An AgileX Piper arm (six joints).
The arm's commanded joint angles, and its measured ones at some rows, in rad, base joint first. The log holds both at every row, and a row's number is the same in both.
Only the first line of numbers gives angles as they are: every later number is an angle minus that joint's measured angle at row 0.
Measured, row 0:
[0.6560, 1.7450, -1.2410, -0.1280, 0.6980, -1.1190]
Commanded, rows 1 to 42:
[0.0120, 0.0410, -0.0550, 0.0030, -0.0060, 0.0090]
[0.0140, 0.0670, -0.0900, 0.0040, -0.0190, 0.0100]
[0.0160, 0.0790, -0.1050, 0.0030, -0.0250, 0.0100]
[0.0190, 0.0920, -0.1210, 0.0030, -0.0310, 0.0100]
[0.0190, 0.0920, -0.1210, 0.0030, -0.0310, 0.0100]
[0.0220, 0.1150, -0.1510, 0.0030, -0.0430, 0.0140]
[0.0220, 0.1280, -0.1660, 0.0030, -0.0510, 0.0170]
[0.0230, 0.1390, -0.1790, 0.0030, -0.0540, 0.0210]
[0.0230, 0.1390, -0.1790, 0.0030, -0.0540, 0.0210]
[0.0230, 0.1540, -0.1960, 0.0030, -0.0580, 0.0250]
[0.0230, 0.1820, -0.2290, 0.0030, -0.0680, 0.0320]
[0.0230, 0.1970, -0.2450, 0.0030, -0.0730, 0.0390]
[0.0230, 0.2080, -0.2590, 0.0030, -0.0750, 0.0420]
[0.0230, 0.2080, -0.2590, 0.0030, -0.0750, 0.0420]
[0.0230, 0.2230, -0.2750, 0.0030, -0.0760, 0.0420]
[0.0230, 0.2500, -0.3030, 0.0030, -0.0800, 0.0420]
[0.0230, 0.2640, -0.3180, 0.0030, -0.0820, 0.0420]
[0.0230, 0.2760, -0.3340, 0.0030, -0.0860, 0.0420]
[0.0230, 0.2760, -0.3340, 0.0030, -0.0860, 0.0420]
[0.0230, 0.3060, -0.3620, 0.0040, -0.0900, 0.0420]
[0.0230, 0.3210, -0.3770, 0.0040, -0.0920, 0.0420]
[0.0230, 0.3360, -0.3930, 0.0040, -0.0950, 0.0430]
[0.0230, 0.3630, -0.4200, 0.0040, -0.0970, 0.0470]
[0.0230, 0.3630, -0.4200, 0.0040, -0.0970, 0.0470]
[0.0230, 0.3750, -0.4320, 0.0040, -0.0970, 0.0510]
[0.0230, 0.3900, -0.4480, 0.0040, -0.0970, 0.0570]
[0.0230, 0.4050, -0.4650, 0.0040, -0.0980, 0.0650]
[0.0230, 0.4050, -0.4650, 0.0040, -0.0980, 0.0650]
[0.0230, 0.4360, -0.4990, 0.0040, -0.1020, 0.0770]
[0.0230, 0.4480, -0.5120, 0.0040, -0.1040, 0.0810]
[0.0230, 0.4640, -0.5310, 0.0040, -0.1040, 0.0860]
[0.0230, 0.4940, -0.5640, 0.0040, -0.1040, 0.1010]
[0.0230, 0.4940, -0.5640, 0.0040, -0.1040, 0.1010]
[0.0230, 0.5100, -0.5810, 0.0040, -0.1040, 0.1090]
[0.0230, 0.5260, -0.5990, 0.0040, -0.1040, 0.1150]
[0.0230, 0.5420, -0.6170, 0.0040, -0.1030, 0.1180]
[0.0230, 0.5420, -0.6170, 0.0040, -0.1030, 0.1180]
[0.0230, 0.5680, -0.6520, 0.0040, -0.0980, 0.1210]
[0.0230, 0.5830, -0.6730, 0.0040, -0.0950, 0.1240]
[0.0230, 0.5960, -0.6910, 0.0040, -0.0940, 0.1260]
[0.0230, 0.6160, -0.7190, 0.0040, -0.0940, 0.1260]
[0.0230, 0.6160, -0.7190, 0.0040, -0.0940, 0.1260]
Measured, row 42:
[0.0210, 0.5910, -0.6790, 0.0010, -0.0930, 0.1120]
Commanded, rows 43 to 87:
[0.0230, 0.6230, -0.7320, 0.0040, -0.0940, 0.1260]
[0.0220, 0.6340, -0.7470, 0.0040, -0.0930, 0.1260]
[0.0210, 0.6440, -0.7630, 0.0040, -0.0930, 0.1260]
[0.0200, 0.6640, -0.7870, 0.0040, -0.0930, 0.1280]
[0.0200, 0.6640, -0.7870, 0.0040, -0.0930, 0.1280]
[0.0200, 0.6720, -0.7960, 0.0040, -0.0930, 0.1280]
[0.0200, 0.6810, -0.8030, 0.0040, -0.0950, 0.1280]
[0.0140, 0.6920, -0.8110, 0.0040, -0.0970, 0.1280]
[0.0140, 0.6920, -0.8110, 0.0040, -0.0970, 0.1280]
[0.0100, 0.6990, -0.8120, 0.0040, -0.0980, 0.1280]
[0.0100, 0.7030, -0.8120, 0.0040, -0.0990, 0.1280]
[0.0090, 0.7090, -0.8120, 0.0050, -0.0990, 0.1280]
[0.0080, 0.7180, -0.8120, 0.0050, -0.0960, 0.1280]
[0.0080, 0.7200, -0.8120, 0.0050, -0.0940, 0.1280]
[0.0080, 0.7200, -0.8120, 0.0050, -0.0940, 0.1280]
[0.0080, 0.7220, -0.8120, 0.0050, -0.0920, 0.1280]
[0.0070, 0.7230, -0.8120, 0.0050, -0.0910, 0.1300]
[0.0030, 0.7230, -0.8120, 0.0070, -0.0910, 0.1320]
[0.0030, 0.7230, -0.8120, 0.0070, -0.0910, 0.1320]
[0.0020, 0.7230, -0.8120, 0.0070, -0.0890, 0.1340]
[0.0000, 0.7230, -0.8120, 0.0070, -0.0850, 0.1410]
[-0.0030, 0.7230, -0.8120, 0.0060, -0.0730, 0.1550]
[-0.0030, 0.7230, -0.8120, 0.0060, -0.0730, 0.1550]
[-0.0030, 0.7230, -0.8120, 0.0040, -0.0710, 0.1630]
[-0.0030, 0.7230, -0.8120, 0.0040, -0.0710, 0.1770]
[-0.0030, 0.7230, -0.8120, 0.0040, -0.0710, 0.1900]
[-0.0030, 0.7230, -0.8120, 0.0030, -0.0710, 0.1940]
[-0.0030, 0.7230, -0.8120, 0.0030, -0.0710, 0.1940]
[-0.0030, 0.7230, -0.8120, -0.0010, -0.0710, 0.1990]
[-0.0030, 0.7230, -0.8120, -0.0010, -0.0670, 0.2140]
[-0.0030, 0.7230, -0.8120, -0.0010, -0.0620, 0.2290]
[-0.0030, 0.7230, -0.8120, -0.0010, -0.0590, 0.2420]
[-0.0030, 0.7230, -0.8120, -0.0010, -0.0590, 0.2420]
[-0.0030, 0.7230, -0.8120, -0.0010, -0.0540, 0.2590]
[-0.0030, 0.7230, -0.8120, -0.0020, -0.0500, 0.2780]
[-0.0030, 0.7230, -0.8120, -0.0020, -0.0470, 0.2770]
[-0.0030, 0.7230, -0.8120, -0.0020, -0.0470, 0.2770]
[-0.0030, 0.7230, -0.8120, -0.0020, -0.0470, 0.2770]
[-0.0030, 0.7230, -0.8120, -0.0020, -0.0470, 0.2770]
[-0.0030, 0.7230, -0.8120, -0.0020, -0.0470, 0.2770]
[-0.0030, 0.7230, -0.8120, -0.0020, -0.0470, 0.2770]
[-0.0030, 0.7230, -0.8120, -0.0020, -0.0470, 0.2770]
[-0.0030, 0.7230, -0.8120, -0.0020, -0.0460, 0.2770]
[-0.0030, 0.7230, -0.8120, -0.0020, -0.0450, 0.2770]
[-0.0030, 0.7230, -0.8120, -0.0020, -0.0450, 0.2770]
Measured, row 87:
[0.0030, 0.7160, -0.8220, -0.0280, -0.1050, 0.2400]
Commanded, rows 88 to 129:
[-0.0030, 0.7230, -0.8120, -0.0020, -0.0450, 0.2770]
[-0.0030, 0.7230, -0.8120, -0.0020, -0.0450, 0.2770]
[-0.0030, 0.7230, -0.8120, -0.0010, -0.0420, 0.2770]
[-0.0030, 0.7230, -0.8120, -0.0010, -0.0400, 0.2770]
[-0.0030, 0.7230, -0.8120, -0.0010, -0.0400, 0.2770]
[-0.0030, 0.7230, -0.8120, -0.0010, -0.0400, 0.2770]
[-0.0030, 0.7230, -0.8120, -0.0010, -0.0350, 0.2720]
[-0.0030, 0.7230, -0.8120, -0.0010, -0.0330, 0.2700]
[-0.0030, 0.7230, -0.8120, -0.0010, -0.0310, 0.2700]
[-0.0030, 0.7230, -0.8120, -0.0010, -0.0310, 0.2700]
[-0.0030, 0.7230, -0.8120, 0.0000, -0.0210, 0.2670]
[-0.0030, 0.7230, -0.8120, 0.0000, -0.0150, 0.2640]
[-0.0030, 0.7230, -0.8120, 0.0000, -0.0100, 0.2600]
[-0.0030, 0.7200, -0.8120, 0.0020, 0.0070, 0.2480]
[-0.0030, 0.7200, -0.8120, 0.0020, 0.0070, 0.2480]
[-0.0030, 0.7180, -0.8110, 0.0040, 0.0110, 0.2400]
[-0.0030, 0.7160, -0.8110, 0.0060, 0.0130, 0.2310]
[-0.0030, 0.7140, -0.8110, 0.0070, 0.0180, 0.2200]
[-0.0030, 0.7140, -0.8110, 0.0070, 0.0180, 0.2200]
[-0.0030, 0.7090, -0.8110, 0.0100, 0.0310, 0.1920]
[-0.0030, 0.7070, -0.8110, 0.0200, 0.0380, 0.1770]
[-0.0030, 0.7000, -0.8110, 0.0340, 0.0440, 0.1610]
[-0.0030, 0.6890, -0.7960, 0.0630, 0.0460, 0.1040]
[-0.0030, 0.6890, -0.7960, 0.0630, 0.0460, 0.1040]
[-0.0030, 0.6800, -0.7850, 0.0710, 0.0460, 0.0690]
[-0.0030, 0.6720, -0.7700, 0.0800, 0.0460, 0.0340]
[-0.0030, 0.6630, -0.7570, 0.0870, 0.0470, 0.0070]
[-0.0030, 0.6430, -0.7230, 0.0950, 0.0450, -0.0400]
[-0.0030, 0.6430, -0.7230, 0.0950, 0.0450, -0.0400]
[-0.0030, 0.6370, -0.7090, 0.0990, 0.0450, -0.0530]
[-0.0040, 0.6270, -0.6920, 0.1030, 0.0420, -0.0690]
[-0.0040, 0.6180, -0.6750, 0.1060, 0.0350, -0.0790]
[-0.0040, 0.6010, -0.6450, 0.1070, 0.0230, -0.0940]
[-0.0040, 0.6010, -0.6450, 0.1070, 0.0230, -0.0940]
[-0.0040, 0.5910, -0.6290, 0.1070, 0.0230, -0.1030]
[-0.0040, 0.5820, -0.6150, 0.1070, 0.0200, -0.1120]
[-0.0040, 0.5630, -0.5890, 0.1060, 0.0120, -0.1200]
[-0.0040, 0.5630, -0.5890, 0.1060, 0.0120, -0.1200]
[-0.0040, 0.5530, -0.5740, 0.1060, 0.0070, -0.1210]
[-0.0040, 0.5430, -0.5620, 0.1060, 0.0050, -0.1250]
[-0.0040, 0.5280, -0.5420, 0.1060, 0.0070, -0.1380]
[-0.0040, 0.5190, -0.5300, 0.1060, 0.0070, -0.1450]
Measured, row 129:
[-0.0030, 0.5370, -0.5700, 0.0820, -0.0510, -0.1330]
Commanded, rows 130 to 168:
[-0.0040, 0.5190, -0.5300, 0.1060, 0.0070, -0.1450]
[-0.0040, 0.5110, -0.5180, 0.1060, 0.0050, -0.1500]
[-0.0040, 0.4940, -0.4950, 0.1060, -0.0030, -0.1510]
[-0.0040, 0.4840, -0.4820, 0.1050, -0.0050, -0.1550]
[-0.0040, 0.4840, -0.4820, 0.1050, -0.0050, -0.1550]
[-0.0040, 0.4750, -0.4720, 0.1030, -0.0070, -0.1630]
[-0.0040, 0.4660, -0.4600, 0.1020, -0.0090, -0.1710]
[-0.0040, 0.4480, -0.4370, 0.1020, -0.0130, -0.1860]
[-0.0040, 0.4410, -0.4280, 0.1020, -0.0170, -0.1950]
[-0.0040, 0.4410, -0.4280, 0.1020, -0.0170, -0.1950]
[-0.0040, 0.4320, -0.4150, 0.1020, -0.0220, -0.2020]
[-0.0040, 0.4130, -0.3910, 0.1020, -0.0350, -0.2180]
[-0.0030, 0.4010, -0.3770, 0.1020, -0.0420, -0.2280]
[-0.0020, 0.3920, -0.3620, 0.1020, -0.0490, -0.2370]
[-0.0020, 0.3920, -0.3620, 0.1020, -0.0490, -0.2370]
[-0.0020, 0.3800, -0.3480, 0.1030, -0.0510, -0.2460]
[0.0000, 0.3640, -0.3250, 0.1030, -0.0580, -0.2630]
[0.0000, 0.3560, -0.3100, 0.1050, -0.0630, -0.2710]
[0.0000, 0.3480, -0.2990, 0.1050, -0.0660, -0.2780]
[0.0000, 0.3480, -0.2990, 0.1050, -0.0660, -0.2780]
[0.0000, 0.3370, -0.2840, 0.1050, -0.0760, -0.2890]
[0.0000, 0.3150, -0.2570, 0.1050, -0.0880, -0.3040]
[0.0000, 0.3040, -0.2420, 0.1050, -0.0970, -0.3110]
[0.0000, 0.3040, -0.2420, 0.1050, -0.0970, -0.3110]
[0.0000, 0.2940, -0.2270, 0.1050, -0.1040, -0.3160]
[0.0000, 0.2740, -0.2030, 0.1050, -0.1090, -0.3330]
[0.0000, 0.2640, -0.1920, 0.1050, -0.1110, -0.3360]
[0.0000, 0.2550, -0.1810, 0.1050, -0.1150, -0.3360]
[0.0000, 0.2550, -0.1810, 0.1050, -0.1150, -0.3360]
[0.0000, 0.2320, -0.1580, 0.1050, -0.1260, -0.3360]
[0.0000, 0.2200, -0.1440, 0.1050, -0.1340, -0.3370]
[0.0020, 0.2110, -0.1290, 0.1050, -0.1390, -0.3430]
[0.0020, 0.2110, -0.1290, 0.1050, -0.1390, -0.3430]
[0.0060, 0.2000, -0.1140, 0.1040, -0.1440, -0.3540]
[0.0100, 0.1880, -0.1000, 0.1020, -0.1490, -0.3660]
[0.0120, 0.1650, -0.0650, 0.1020, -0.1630, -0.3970]
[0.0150, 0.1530, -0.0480, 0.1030, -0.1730, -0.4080]
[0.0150, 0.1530, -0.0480, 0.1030, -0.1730, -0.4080]
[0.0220, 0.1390, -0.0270, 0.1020, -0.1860, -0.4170]
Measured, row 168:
[0.0210, 0.1730, -0.0470, 0.1160, -0.1470, -0.3970]
